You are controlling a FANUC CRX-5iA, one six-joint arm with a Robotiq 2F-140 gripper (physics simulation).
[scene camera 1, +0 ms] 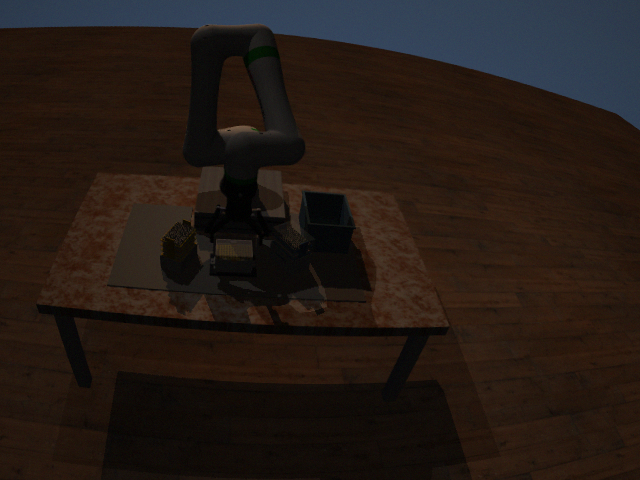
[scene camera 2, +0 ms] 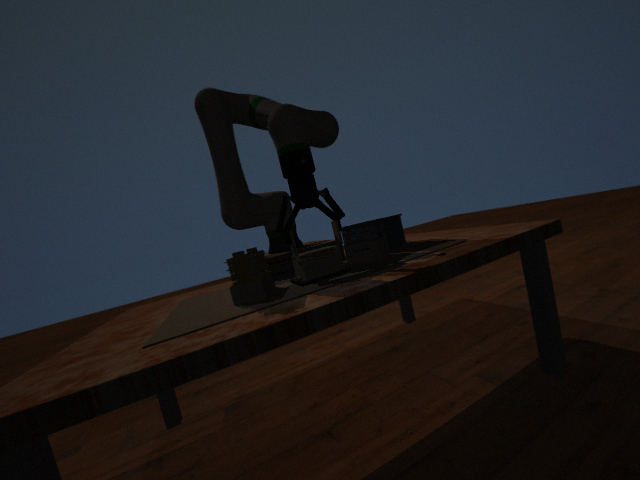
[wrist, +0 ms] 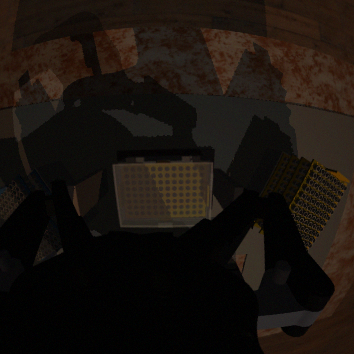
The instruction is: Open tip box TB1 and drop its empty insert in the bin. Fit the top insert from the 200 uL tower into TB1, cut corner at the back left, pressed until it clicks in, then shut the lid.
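Observation:
Tip box TB1 (scene camera 1: 233,266) (scene camera 2: 319,264) (wrist: 165,195) stands upright at the middle of the mat, its clear lid apparently down over a yellow perforated insert. Whether the insert is clicked in, and its cut corner, I cannot tell. My gripper (scene camera 1: 236,239) (scene camera 2: 317,253) (wrist: 159,179) is open and empty, its fingers wide apart near the box's left and right sides. The yellow insert tower (scene camera 1: 178,240) (scene camera 2: 248,268) (wrist: 317,207) stands left of the box in scene camera 1. The bin (scene camera 1: 330,235) (scene camera 2: 391,229) is at the back right, its inside too dark to read.
A blue-grey insert tower (scene camera 1: 293,240) (scene camera 2: 364,250) (wrist: 12,197) stands between the box and the bin, close to one finger. The grey mat (scene camera 1: 139,232) (scene camera 2: 201,310) (wrist: 320,135) lies on the mottled table (scene camera 1: 408,294). The arm's base block (scene camera 1: 211,180) is behind the box. Lighting is very dim.

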